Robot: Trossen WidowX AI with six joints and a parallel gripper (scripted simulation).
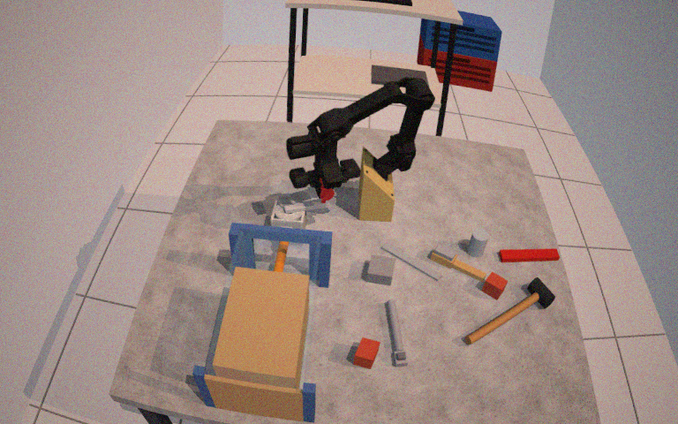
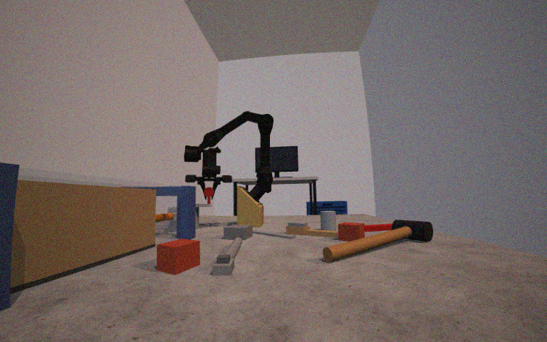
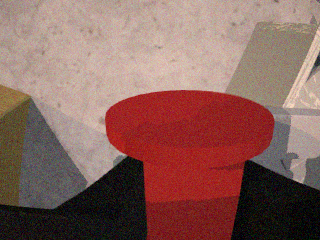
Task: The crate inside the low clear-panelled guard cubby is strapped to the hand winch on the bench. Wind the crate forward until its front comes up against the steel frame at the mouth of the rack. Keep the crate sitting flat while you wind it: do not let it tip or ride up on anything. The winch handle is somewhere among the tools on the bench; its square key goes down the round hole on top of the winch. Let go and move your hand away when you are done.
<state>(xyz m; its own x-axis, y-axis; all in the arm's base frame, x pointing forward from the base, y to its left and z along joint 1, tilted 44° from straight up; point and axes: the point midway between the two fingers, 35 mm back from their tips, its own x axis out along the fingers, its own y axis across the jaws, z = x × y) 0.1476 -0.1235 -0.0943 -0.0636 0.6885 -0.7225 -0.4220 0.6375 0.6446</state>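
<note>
The grey crank arm is 1 cm ahead of my gripper tip, 3 cm to the right of it and 1 cm below it. Also, from my gripper tip: grey winch 2 cm ahead, 10 cm to the right, 9 cm below; red knob 2 cm above; blue frame 20 cm ahead, 9 cm to the right, 1 cm below.
</note>
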